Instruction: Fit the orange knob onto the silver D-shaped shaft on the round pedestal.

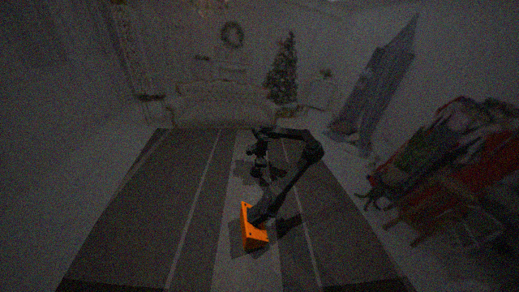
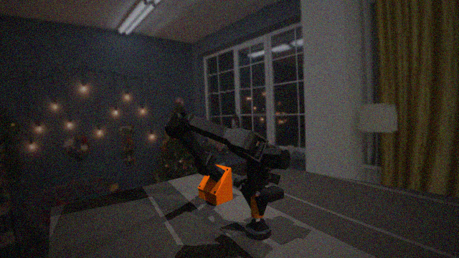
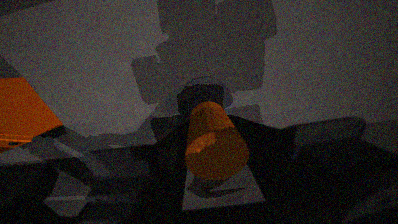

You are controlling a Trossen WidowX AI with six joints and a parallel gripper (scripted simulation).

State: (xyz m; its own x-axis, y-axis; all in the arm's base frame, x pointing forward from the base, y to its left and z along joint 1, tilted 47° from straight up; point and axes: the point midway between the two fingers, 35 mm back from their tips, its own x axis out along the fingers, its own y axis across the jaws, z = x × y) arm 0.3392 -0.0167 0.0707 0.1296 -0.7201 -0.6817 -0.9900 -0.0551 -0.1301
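Right now my gripper tip is 30 mm below the orange knob. The rest, counted from my gripper tip: round pedestal 40 mm below.
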